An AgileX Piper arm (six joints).
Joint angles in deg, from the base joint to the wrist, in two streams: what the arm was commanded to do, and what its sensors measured. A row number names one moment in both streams.
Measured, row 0: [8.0 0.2 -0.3 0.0 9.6 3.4]
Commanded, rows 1 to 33: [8.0 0.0 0.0 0.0 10.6 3.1]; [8.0 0.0 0.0 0.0 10.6 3.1]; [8.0 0.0 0.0 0.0 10.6 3.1]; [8.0 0.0 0.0 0.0 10.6 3.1]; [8.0 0.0 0.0 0.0 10.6 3.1]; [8.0 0.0 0.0 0.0 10.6 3.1]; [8.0 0.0 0.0 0.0 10.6 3.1]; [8.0 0.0 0.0 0.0 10.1 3.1]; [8.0 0.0 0.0 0.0 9.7 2.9]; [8.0 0.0 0.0 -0.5 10.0 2.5]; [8.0 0.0 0.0 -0.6 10.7 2.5]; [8.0 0.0 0.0 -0.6 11.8 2.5]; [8.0 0.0 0.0 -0.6 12.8 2.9]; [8.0 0.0 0.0 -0.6 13.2 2.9]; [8.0 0.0 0.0 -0.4 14.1 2.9]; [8.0 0.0 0.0 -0.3 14.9 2.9]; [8.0 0.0 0.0 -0.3 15.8 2.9]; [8.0 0.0 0.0 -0.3 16.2 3.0]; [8.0 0.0 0.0 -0.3 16.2 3.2]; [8.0 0.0 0.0 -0.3 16.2 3.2]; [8.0 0.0 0.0 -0.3 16.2 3.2]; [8.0 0.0 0.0 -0.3 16.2 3.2]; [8.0 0.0 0.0 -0.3 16.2 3.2]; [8.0 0.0 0.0 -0.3 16.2 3.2]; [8.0 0.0 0.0 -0.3 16.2 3.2]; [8.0 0.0 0.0 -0.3 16.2 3.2]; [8.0 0.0 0.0 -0.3 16.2 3.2]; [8.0 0.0 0.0 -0.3 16.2 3.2]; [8.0 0.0 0.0 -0.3 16.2 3.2]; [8.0 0.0 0.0 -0.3 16.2 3.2]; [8.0 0.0 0.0 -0.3 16.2 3.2]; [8.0 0.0 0.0 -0.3 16.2 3.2]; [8.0 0.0 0.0 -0.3 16.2 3.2]
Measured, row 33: [8.0 0.2 -0.3 0.0 16.1 3.3]
